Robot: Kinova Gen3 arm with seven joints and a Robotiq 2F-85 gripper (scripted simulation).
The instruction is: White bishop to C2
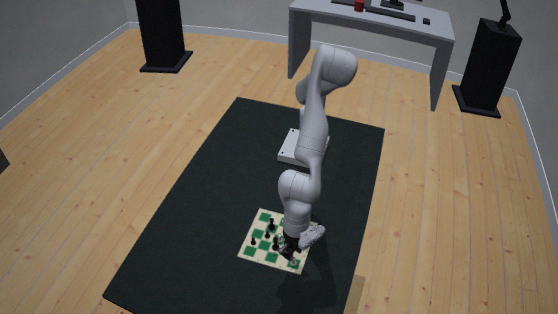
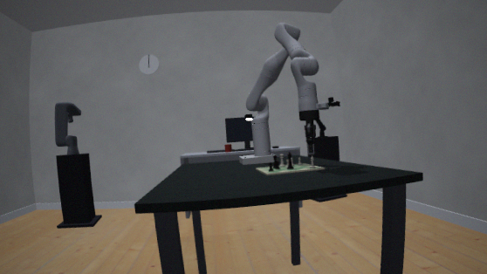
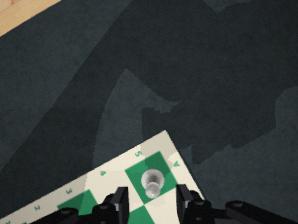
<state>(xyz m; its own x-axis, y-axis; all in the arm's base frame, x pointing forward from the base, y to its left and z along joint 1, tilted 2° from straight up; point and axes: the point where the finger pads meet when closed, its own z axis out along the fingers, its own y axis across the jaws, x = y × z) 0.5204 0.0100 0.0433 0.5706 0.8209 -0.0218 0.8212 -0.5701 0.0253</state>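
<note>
The green-and-cream chessboard is 90 mm behind my hand, 60 mm to the right of it and 70 mm below it. The rest, counted from my hand: black chess piece: 50 mm behind, 70 mm to the right, 40 mm below.
</note>
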